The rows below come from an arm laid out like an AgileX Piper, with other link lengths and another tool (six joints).
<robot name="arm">
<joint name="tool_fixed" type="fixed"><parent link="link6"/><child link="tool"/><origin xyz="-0.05 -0.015 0.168" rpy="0 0.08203 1.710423"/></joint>
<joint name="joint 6" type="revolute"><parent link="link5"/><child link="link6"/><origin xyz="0 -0.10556 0" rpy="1.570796 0 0"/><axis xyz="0 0 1"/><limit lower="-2.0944" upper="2.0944"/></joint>
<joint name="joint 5" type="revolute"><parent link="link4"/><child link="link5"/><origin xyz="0 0 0" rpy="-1.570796 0 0"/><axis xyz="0 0 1"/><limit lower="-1.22" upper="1.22"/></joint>
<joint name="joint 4" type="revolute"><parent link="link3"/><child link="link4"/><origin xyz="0.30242 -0.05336 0" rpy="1.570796 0 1.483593"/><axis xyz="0 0 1"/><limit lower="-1.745" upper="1.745"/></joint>
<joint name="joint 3" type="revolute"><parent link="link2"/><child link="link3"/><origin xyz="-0.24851 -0.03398 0"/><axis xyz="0 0 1"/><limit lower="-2.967" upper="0"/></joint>
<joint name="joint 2" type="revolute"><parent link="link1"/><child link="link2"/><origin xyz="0 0 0" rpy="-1.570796 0 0"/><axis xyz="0 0 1"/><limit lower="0" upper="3.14"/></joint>
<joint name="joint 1" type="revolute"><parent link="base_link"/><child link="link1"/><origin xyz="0 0 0.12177"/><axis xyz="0 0 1"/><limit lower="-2.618" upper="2.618"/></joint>
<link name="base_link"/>
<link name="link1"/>
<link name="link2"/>
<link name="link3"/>
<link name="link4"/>
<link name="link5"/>
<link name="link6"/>
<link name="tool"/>
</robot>
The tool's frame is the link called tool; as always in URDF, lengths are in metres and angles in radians.
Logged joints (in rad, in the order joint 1, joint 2, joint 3, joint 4, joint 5, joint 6), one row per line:
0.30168 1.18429 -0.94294 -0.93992 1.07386 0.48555
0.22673 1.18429 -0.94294 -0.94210 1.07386 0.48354
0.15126 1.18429 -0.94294 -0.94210 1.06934 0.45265
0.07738 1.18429 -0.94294 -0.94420 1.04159 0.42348
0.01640 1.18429 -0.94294 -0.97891 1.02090 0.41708
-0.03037 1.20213 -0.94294 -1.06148 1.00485 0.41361
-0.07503 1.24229 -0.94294 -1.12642 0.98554 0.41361
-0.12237 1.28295 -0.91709 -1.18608 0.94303 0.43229
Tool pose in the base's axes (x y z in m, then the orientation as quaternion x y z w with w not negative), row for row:
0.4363 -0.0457 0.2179 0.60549 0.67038 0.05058 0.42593
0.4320 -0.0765 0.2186 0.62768 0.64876 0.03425 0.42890
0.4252 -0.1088 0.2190 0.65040 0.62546 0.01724 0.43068
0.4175 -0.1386 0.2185 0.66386 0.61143 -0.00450 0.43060
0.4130 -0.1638 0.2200 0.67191 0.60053 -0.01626 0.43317
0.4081 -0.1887 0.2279 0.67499 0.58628 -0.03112 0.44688
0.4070 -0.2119 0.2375 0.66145 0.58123 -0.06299 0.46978
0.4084 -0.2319 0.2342 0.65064 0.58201 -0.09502 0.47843
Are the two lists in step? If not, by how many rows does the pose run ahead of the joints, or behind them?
The pose runs 1 row behind the joints: the pose in row i belongs to the joints in row i - 1.
